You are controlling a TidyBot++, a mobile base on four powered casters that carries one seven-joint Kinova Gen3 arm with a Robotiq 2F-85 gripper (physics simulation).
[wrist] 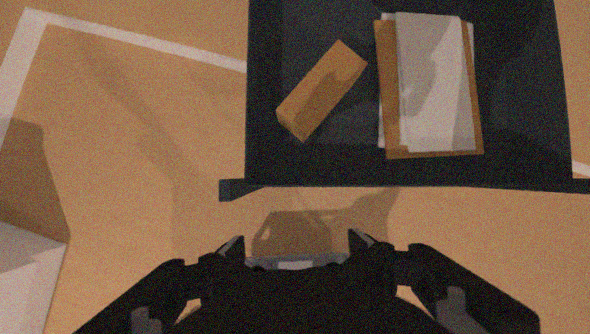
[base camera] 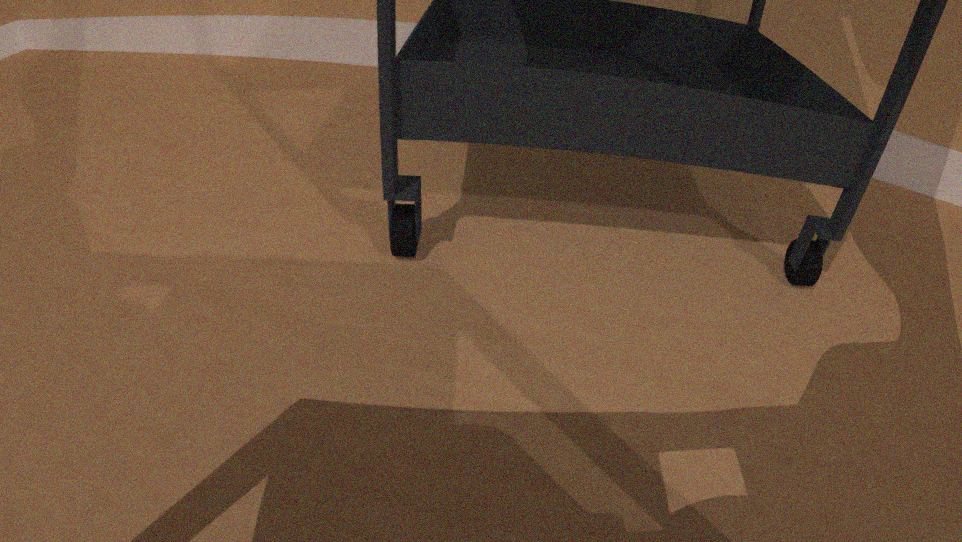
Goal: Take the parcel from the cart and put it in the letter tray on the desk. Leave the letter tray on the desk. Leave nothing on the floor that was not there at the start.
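The parcel, a brown box, lies at a slant on the dark cart, in the left part of its top tray in the wrist view. My gripper is open, with its fingers wide apart and no thing between them. In the wrist view it is on the near side of the cart's front edge, below the parcel in the picture and apart from it. The desk and the letter tray cannot be made out for certain in either view.
A stack of white papers and brown envelopes lies on the cart, right of the parcel. A pale, flat-sided object shows at the lower left of the wrist view. The cart's wheels stand on the brown floor, which has a white stripe.
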